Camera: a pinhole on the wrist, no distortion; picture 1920 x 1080 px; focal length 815.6 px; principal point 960.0 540.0 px. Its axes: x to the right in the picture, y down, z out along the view. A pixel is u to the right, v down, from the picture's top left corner.
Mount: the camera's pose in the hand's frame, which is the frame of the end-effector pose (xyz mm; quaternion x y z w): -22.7 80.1 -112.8 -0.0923 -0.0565 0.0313 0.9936
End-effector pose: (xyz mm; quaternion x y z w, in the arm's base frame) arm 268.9 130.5 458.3 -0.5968 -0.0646 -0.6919 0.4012
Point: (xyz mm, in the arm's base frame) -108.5 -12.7 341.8
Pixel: behind the camera
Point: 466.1 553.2 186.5
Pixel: 277.9 192.7
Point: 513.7 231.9 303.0
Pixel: 686.4 575.5
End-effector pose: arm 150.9 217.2 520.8 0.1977 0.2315 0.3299 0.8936
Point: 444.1 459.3 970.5
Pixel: 1428.6 603.6
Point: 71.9 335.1 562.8
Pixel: 1443.1 972.6
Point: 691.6 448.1 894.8
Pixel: 1650.3 342.8
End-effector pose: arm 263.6 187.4 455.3 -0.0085 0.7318 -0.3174 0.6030
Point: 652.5 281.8 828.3
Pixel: 183.1 374.1
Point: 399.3 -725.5 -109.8
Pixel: outside the picture
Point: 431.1 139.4 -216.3
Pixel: outside the picture
